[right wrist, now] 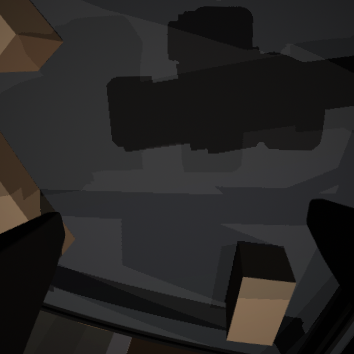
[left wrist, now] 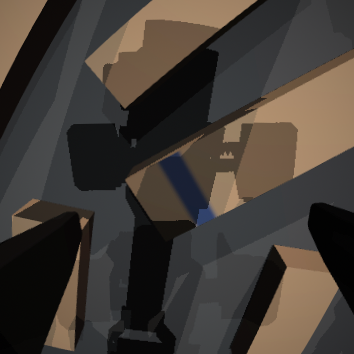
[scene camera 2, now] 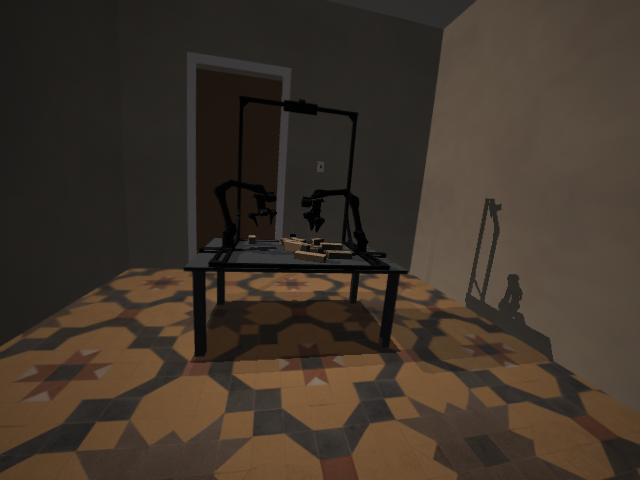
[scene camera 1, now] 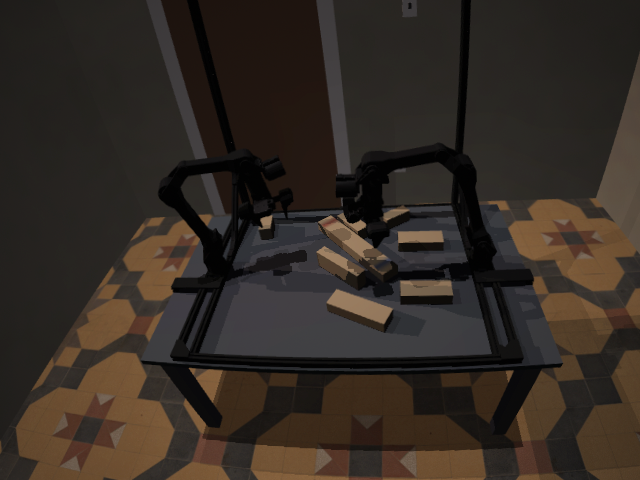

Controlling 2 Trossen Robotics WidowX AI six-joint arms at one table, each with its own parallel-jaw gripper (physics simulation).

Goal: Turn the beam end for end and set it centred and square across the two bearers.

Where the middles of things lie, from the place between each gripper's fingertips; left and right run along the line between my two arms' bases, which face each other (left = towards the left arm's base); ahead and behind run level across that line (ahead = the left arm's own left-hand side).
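My right gripper is 2 cm past the long beam [scene camera 1: 382, 267] at this moment, and it is also 13 cm above the beam and 26 cm to the right of it.
Counted from my left hand, the long beam is 70 mm to the right of it, 120 mm behind it and 130 mm below it.
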